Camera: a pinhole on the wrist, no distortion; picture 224 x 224 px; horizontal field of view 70.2 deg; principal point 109.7 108.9 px. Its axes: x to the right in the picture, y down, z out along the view. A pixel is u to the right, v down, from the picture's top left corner.
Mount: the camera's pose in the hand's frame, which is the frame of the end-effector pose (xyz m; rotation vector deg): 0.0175 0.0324 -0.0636 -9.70 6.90 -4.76
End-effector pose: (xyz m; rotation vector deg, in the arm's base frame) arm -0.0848 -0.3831 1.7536 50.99 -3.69 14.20
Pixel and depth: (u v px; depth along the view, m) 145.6 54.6 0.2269
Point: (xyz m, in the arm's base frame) 0.0141 -0.5016 1.8640
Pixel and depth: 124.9 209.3 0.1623
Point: -0.0603 -0.3353 1.9310
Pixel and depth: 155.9 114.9 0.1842
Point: -0.0039 -0.4116 1.8863
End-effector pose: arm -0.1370 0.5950 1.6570 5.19 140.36 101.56
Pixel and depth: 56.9 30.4 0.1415
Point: -0.1090 0.6773 1.6212
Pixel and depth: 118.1 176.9 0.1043
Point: -0.1739 0.6571 1.7333
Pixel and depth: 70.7 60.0 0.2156
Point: -0.1038 0.7511 1.6139
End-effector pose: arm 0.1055 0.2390 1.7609 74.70 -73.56 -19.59
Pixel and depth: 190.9 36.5 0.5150
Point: -0.0939 -0.2946 1.6973
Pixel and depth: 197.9 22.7 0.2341
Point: 0.0493 -0.0027 1.7463
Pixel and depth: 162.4 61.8 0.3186
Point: -0.0417 -0.0189 1.7614
